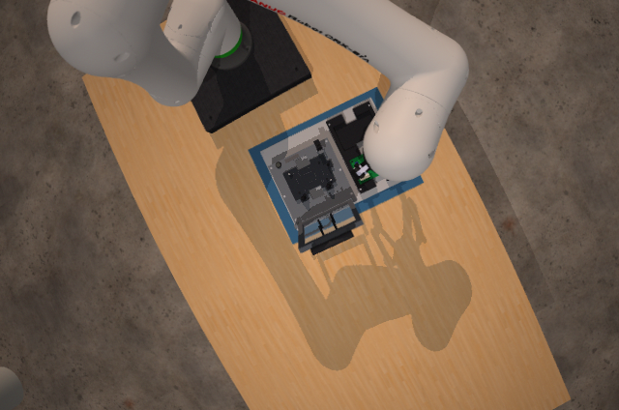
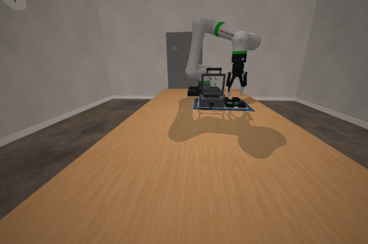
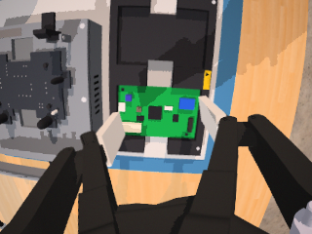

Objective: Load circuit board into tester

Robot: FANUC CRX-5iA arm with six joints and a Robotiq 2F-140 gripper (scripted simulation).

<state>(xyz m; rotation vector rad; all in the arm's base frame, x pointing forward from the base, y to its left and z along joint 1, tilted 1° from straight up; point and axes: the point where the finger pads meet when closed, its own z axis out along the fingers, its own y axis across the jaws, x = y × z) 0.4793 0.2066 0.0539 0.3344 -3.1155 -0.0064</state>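
Right now my hand is 10 mm short of the green circuit board and 80 mm above it. From my hand the other things lie so: clear lid 90 mm ahead, 180 mm to the right, 80 mm above; black latch hook 90 mm behind, 110 mm to the right, 10 mm below; tester 140 mm to the right, 20 mm above.
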